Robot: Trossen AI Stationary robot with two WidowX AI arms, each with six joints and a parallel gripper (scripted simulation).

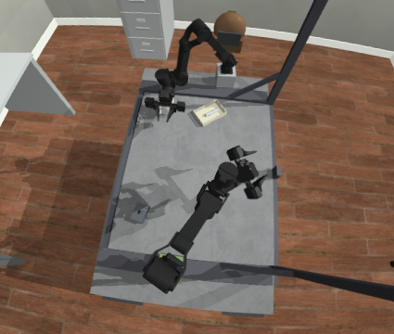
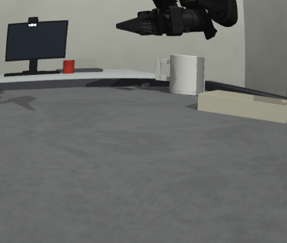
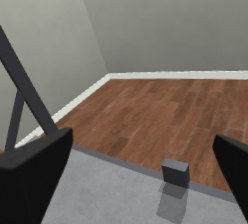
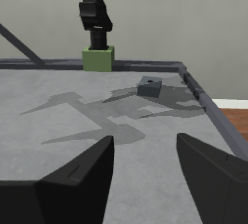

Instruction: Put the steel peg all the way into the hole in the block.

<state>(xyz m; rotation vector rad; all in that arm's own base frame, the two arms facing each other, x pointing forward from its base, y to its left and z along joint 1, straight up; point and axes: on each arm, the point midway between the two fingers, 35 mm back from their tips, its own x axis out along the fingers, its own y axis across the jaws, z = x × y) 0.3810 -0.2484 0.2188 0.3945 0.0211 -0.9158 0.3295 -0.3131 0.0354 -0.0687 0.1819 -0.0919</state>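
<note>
Now: right hand 200 mm past the steel peg, 170 mm to the left of it and 140 mm above it. From my right hand the other things lie so: shallow tray (190 mm behind, 160 mm to the right, 140 mm below).
</note>
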